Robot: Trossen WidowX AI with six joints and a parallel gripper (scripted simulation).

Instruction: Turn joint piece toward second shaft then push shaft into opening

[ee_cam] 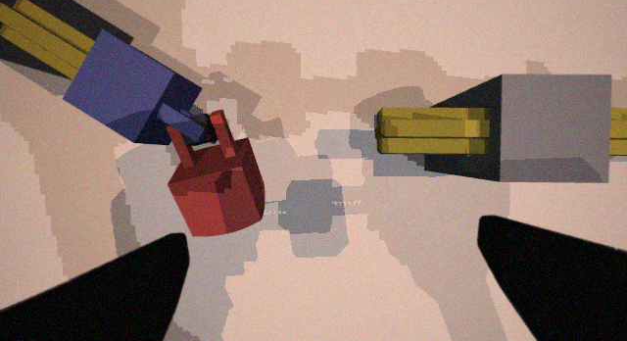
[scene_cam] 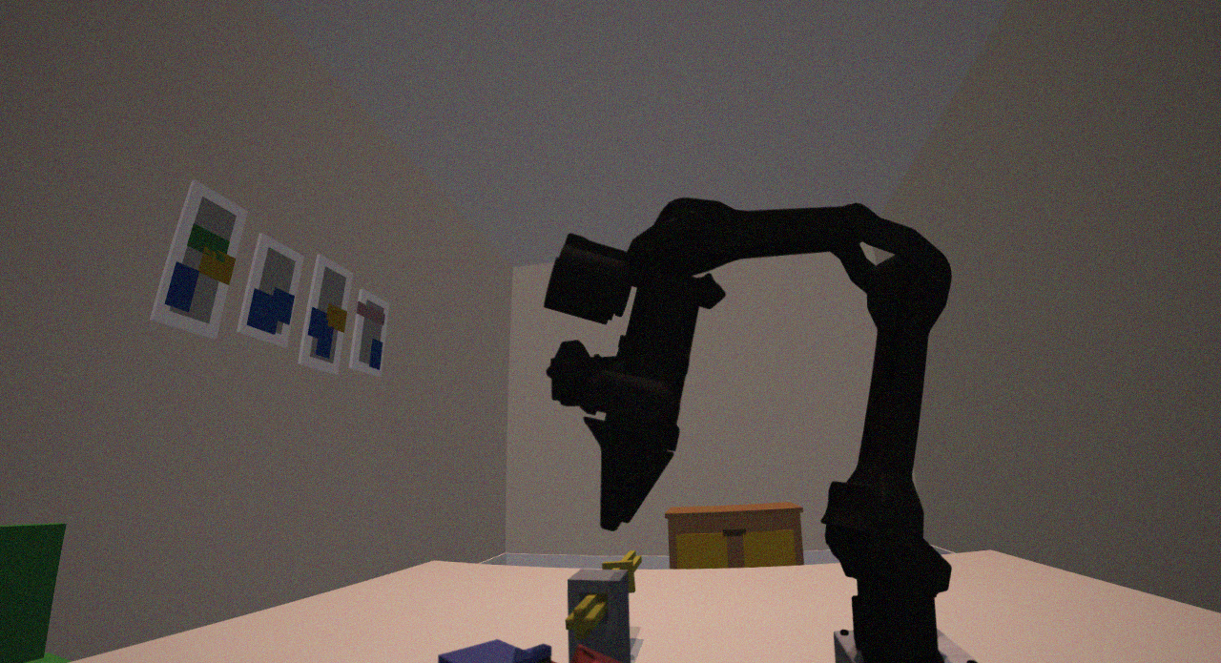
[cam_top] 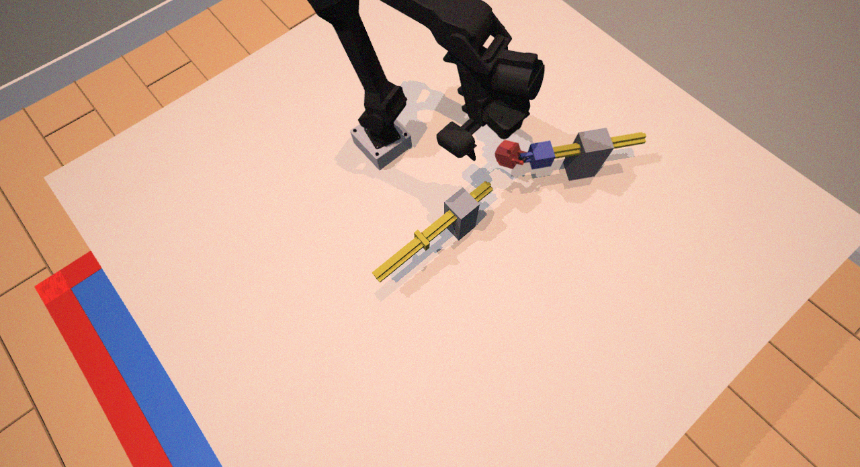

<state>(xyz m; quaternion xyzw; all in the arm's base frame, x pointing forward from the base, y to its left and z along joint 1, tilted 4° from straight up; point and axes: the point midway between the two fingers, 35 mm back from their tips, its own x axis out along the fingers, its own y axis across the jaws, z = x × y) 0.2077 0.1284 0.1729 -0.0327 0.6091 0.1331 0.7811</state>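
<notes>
Right now my gripper tip is 70 mm to the right of the red joint piece and 100 mm above it.
</notes>
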